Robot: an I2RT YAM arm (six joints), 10 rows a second.
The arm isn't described. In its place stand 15 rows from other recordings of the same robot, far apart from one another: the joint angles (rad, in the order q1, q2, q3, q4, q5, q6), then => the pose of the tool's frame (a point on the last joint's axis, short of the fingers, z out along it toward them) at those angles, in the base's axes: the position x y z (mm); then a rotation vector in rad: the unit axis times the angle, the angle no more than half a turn.
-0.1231 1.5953 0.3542 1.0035 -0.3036 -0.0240 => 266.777 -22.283 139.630 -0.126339 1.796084 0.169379
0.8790 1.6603 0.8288 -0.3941 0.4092 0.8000 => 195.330 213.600 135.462 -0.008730 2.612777 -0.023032
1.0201 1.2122 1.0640 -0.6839 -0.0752 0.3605 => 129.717 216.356 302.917 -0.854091 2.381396 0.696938
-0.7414 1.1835 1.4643 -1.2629 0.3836 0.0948 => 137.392 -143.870 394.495 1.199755 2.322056 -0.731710
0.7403 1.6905 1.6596 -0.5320 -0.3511 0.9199 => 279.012 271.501 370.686 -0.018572 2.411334 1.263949
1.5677 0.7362 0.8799 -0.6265 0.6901 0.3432 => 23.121 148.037 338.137 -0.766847 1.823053 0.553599
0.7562 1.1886 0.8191 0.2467 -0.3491 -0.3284 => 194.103 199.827 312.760 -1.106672 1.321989 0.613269
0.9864 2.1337 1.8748 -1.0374 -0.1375 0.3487 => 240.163 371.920 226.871 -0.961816 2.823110 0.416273
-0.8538 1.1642 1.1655 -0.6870 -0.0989 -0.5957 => 163.780 -182.522 347.007 0.246512 2.325690 -0.647922
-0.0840 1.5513 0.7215 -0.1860 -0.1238 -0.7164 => 281.485 -19.289 144.276 -0.845648 2.438183 -0.139065
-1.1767 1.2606 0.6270 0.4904 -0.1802 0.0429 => 113.516 -256.354 252.645 0.892456 1.517235 -0.682527
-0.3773 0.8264 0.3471 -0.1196 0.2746 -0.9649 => 159.708 -73.674 186.895 -0.514230 2.289375 -1.021874
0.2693 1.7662 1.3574 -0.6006 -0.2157 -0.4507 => 362.184 107.869 238.065 -0.975324 2.364626 0.208905
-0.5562 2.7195 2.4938 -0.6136 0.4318 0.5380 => 488.166 -321.020 146.175 1.400329 1.916970 -0.527049
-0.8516 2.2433 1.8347 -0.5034 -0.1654 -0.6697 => 333.750 -372.249 191.456 0.157705 2.515080 -0.442405
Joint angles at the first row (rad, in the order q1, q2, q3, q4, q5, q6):
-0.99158, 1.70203, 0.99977, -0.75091, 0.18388, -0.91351
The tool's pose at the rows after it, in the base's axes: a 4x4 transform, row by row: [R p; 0 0 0 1], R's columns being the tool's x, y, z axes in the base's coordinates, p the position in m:
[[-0.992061 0.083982 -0.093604 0.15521], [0.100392 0.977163 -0.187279 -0.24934], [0.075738 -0.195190 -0.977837 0.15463], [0 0 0 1]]
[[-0.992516 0.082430 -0.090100 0.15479], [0.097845 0.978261 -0.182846 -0.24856], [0.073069 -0.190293 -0.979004 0.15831], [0 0 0 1]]
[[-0.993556 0.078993 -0.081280 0.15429], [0.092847 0.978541 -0.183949 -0.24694], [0.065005 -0.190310 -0.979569 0.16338], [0 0 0 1]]
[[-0.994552 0.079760 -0.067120 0.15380], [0.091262 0.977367 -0.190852 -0.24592], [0.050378 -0.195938 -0.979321 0.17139], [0 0 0 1]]
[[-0.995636 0.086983 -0.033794 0.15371], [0.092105 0.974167 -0.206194 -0.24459], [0.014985 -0.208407 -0.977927 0.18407], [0 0 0 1]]
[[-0.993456 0.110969 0.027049 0.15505], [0.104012 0.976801 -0.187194 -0.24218], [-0.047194 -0.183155 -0.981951 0.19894], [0 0 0 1]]
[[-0.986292 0.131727 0.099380 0.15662], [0.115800 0.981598 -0.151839 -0.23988], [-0.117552 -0.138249 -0.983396 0.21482], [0 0 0 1]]
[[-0.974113 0.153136 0.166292 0.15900], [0.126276 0.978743 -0.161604 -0.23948], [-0.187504 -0.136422 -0.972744 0.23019], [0 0 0 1]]
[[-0.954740 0.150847 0.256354 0.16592], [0.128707 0.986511 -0.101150 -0.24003], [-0.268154 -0.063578 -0.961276 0.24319], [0 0 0 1]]
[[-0.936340 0.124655 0.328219 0.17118], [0.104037 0.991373 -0.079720 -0.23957], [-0.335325 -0.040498 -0.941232 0.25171], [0 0 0 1]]
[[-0.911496 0.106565 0.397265 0.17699], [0.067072 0.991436 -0.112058 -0.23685], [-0.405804 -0.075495 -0.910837 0.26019], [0 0 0 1]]
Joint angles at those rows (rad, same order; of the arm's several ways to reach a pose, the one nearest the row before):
-0.99209, 1.70733, 1.00693, -0.76284, 0.18179, -0.90855
-0.99249, 1.69836, 1.01306, -0.77980, 0.17630, -0.91062
-0.99171, 1.68176, 1.01625, -0.79398, 0.16951, -0.91426
-0.99220, 1.65975, 1.02579, -0.81181, 0.16126, -0.91580
-0.99235, 1.62530, 1.04088, -0.83001, 0.14150, -0.91278
-0.99144, 1.59566, 1.07171, -0.87397, 0.07994, -0.88968
-0.99240, 1.57231, 1.11273, -0.92873, -0.00021, -0.86726
-0.99095, 1.54680, 1.14524, -0.94067, -0.05059, -0.84303
-0.98522, 1.55596, 1.20445, -0.98840, -0.15840, -0.82379
-0.97791, 1.55223, 1.22987, -0.98931, -0.22967, -0.82978
-0.96052, 1.52477, 1.22598, -0.93464, -0.26440, -0.82424

